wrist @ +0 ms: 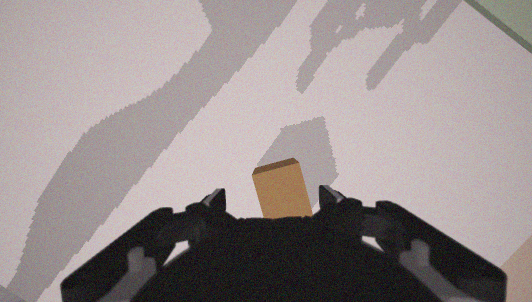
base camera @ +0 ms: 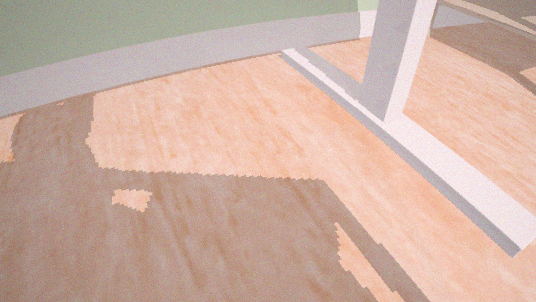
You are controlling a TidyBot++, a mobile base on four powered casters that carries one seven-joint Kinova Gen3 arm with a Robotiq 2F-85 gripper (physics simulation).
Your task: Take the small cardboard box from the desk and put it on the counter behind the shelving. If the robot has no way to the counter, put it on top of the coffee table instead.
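Places are measured from the arm's base along level axes (x back, y left, z down), in metres.
Where they show: gripper, fingertip midpoint: (wrist: pixel 272 197).
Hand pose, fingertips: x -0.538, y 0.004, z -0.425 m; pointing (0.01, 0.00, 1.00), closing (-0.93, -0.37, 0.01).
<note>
After its pixels a point has its place.
The small cardboard box (wrist: pixel 284 191) @[x -0.547, y -0.013, z -0.374 m] is brown and stands on the white desk top (wrist: pixel 125 170) @[x -0.334, y 0.099, z -0.324 m] in the wrist view, low near the middle. Its near part is hidden by the gripper's black body. My gripper (wrist: pixel 272 197) @[x -0.538, y 0.004, z -0.425 m] is open, with its fingertips to the left and right of the box in the picture. The box appears some way below the fingers, and they hold nothing. In the base camera view, a white desk leg with its long foot (base camera: pixel 455 175) stands on the floor at the right. The counter, the shelving and the coffee table cannot be made out in these views.
A green wall (base camera: pixel 150 25) @[x -0.796, y 0.317, z 0.267 m] with a grey baseboard (base camera: pixel 200 47) @[x -0.841, y 0.210, z 0.344 m] runs behind the wooden floor (base camera: pixel 215 115) @[x -0.605, y 0.128, z 0.396 m]. Dark shadows lie across the floor and the desk top. The desk's edge shows at the upper right and lower right of the wrist view.
</note>
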